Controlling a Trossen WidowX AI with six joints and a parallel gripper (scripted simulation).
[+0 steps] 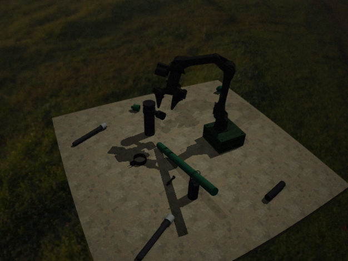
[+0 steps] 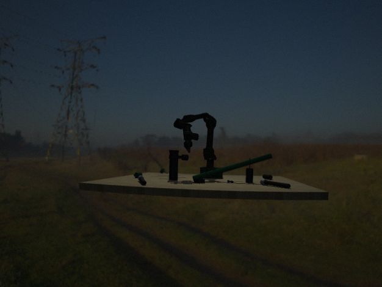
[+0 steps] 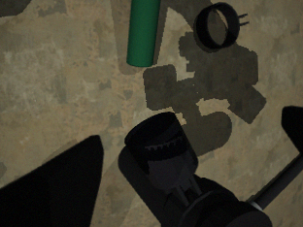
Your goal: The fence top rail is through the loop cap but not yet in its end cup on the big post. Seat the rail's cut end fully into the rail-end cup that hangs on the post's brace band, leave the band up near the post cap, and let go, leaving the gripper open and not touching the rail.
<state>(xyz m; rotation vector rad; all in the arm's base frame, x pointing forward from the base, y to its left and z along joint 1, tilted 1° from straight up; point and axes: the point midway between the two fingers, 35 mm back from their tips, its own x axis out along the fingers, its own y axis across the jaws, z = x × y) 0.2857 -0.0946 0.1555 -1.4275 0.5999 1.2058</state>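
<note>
Now: the rail-end cup 20 mm ahead of my gripper tip, 40 mm to the right of it and 50 mm below it. Round my gripper tip: loop cap: 420 mm to the left, 110 mm below; then green cap: 90 mm ahead, 360 mm to the right, 190 mm below; then bolt: 60 mm ahead, 300 mm to the left, 200 mm below.
</note>
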